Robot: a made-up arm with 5 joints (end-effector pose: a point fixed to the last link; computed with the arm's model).
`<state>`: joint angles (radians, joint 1 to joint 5).
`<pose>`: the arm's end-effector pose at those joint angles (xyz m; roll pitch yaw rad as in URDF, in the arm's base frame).
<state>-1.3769 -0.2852 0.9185 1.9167 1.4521</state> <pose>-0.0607 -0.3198 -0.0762 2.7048 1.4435 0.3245</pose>
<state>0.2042 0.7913 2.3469 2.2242 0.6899</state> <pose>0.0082 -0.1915 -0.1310 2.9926 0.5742 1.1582</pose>
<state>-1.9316 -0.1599 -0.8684 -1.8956 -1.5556</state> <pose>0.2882 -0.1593 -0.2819 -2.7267 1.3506 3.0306</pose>
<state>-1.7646 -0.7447 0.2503 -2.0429 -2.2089</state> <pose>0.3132 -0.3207 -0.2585 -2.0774 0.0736 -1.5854</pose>
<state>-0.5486 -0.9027 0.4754 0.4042 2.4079</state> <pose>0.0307 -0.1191 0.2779 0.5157 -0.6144 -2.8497</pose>
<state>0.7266 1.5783 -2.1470 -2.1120 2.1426</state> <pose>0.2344 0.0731 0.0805 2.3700 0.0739 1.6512</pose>
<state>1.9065 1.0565 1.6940 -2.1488 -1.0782</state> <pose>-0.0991 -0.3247 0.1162 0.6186 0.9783 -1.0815</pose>
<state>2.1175 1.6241 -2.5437 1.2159 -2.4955</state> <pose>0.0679 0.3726 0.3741 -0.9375 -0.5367 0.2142</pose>
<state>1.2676 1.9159 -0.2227 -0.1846 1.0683</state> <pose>-0.1811 0.2828 0.0852 -2.0375 -0.6024 0.7752</pose>
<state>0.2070 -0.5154 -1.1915 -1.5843 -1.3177</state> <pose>-0.4571 -0.1216 -0.0844 0.0955 1.1062 -2.8154</pose>
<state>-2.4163 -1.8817 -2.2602 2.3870 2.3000</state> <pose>0.4089 -0.2884 -0.1657 -1.8584 -0.1525 -1.7800</pose>
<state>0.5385 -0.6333 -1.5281 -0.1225 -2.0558</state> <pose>-0.1789 0.0822 0.3390 0.2312 -0.4598 2.1048</pose>
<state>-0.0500 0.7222 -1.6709 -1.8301 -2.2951</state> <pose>0.0327 0.0488 -0.2750 -2.6739 0.3824 0.8114</pose>
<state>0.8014 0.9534 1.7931 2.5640 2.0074</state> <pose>-0.0845 -0.2715 -0.0883 3.1255 -0.4043 -1.0712</pose>
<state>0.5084 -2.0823 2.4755 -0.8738 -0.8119</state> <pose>-0.1195 0.3456 -0.0959 2.5610 -0.5157 1.4906</pose>
